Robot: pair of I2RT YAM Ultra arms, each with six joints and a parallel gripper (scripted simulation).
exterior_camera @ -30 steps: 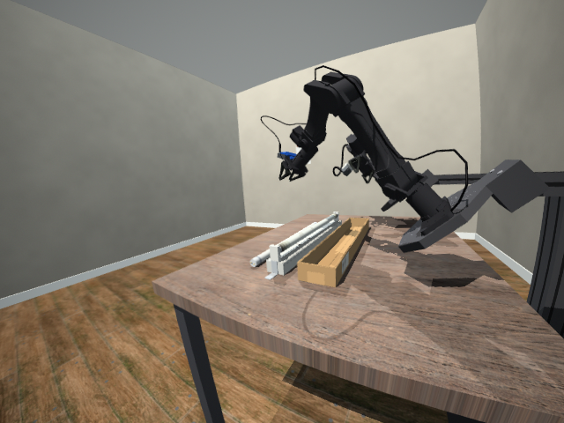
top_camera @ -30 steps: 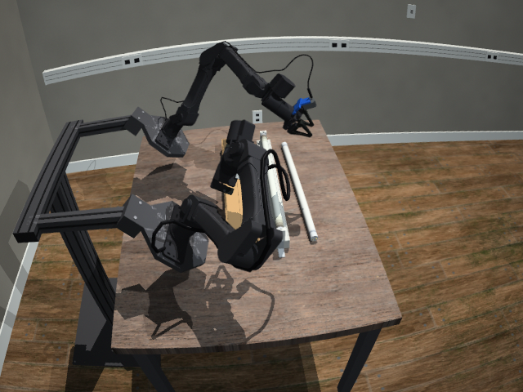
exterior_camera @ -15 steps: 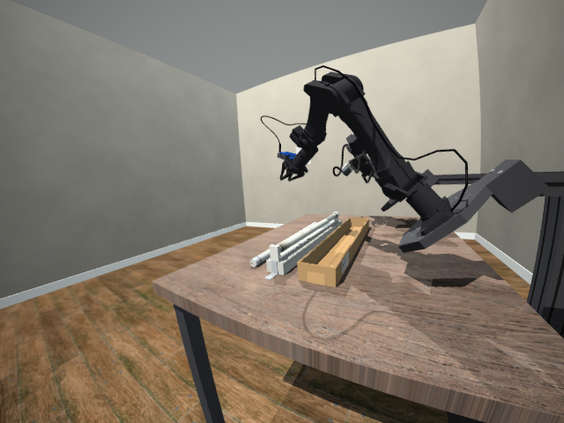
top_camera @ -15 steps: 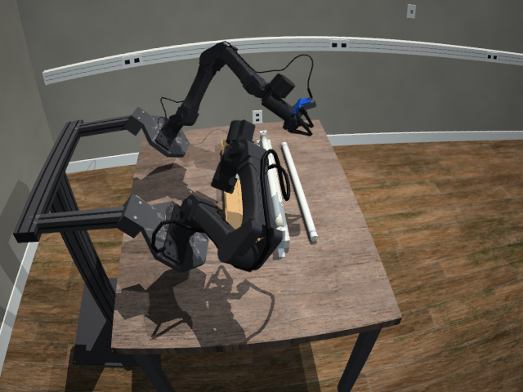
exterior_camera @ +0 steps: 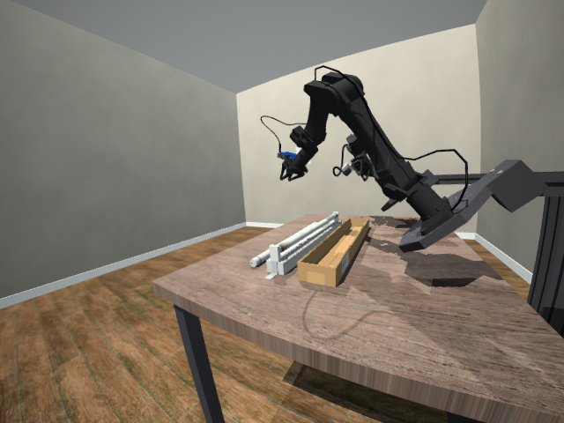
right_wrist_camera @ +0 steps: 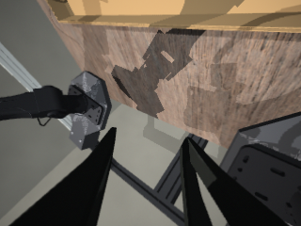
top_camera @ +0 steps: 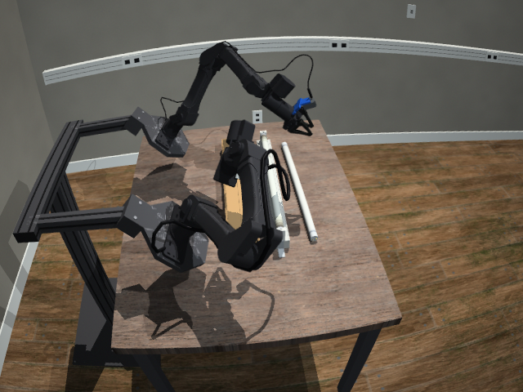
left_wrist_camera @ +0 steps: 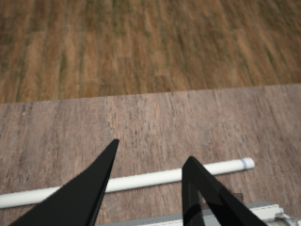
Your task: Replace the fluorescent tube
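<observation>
My left hand is 140 mm past the old fluorescent tube, 40 mm to the right of it and 210 mm above it. The rest, counted from my left hand: light fixture (140 mm behind, 40 mm to the left, 220 mm below); carton (260 mm behind, 50 mm to the left, 250 mm below); LED tube (30 mm behind, 30 mm to the left, 270 mm below).
The old fluorescent tube lies 21 cm to the left of my right hand, 20 cm below it and 19 cm ahead of it. From my right hand the other things lie so: light fixture: 21 cm to the left, 21 cm below, 19 cm ahead; carton: 24 cm below, 22 cm to the left, 6 cm ahead; LED tube: 29 cm ahead, 26 cm below, 20 cm to the left.
</observation>
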